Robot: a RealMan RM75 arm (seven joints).
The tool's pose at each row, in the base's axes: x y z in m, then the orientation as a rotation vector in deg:
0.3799, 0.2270, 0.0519, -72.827, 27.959, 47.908
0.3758, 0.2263, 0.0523, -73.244, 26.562, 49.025
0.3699, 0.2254, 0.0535, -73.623, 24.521, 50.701
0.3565, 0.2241, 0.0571, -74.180, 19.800, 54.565
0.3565, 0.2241, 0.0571, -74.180, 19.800, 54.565
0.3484, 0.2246, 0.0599, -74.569, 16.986, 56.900
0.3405, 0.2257, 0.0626, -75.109, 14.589, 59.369
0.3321, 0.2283, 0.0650, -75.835, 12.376, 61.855
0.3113, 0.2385, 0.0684, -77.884, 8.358, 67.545
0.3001, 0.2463, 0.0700, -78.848, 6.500, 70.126
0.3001, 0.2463, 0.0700, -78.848, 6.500, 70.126
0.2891, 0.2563, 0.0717, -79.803, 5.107, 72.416
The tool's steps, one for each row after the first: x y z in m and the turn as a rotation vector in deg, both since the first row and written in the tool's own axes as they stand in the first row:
-0.0030, 0.0029, -0.0001, -1.100, -1.245, 0.002
-0.0078, 0.0066, 0.0001, -2.541, -3.171, 0.060
-0.0192, 0.0146, 0.0014, -5.669, -7.704, 0.253
-0.0192, 0.0146, 0.0014, -5.669, -7.704, 0.253
-0.0261, 0.0191, 0.0036, -7.643, -10.359, 0.428
-0.0327, 0.0236, 0.0063, -9.710, -12.703, 0.951
-0.0390, 0.0288, 0.0104, -11.913, -14.821, 1.601
-0.0517, 0.0434, 0.0236, -17.041, -18.709, 3.698
-0.0577, 0.0516, 0.0329, -19.436, -20.428, 4.659
-0.0577, 0.0516, 0.0329, -19.436, -20.428, 4.659
-0.0631, 0.0597, 0.0442, -21.575, -21.719, 5.651

